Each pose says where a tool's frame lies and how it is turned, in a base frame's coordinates. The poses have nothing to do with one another.
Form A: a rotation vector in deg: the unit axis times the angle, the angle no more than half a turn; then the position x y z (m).
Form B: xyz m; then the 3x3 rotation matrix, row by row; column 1 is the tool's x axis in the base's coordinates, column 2 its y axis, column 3 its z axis. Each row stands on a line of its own. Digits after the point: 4 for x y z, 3 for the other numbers.
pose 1, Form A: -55.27 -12.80 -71.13 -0.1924 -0.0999 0.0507
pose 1, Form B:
-0.1924 -0.0999 0.0507
0.358 0.869 0.342
-0.695 0.003 0.719
0.624 -0.496 0.605

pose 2, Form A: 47.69 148.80 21.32 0.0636 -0.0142 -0.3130
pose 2, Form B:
0.0636 -0.0142 -0.3130
-0.749 0.498 0.437
0.601 0.789 0.131
-0.279 0.360 -0.890

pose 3, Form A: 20.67 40.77 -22.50 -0.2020 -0.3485 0.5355
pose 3, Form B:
-0.2020 -0.3485 0.5355
0.691 0.463 0.555
-0.223 0.867 -0.446
-0.688 0.184 0.702

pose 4, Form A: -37.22 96.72 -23.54 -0.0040 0.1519 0.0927
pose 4, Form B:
-0.0040 0.1519 0.0927
-0.123 -0.195 0.973
-0.621 0.780 0.078
-0.774 -0.594 -0.217

